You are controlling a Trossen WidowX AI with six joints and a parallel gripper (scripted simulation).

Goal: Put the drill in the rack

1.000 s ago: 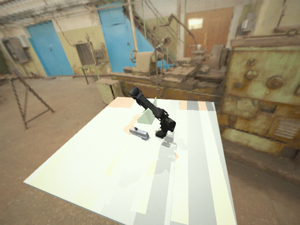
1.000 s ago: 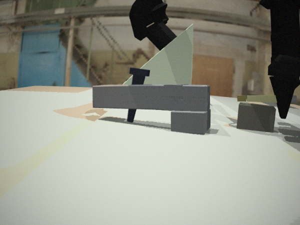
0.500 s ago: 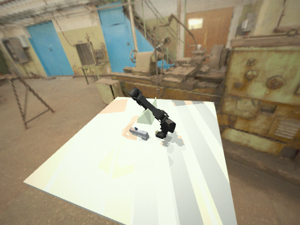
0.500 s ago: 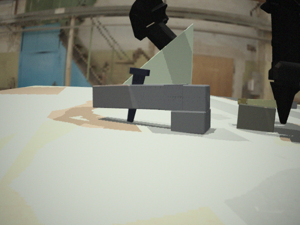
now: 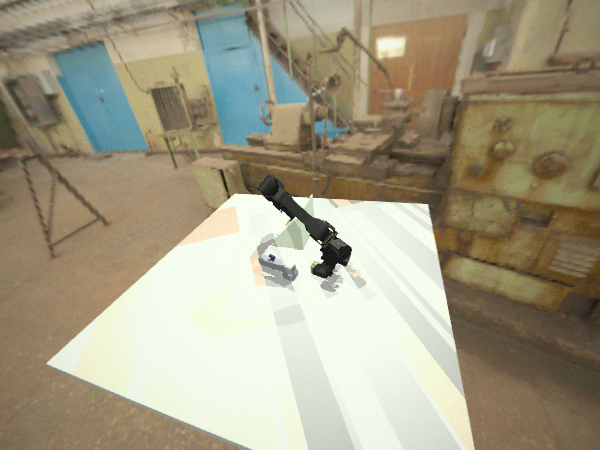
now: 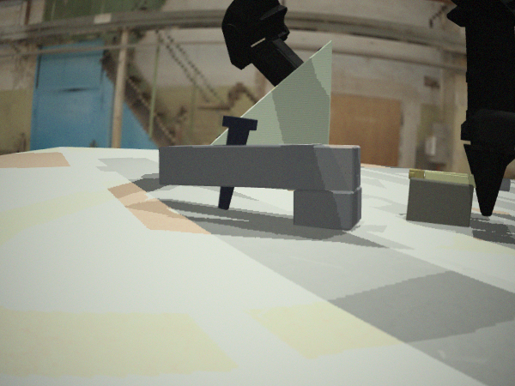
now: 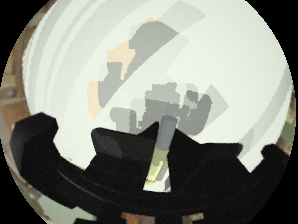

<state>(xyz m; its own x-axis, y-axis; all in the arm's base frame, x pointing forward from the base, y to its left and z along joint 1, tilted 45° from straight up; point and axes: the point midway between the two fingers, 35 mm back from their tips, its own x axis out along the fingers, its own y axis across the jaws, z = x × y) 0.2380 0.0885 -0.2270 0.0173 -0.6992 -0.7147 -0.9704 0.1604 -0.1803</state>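
The drill is 1 cm behind my gripper tip, 4 cm to the right of it and 3 cm above it. From my gripper tip the other things lie so: grey housing bar: 2 cm ahead, 23 cm to the right, 2 cm above; key: 1 cm ahead, 26 cm to the right, 4 cm above; grey-brown block: 2 cm behind, 5 cm to the right, 1 cm above.
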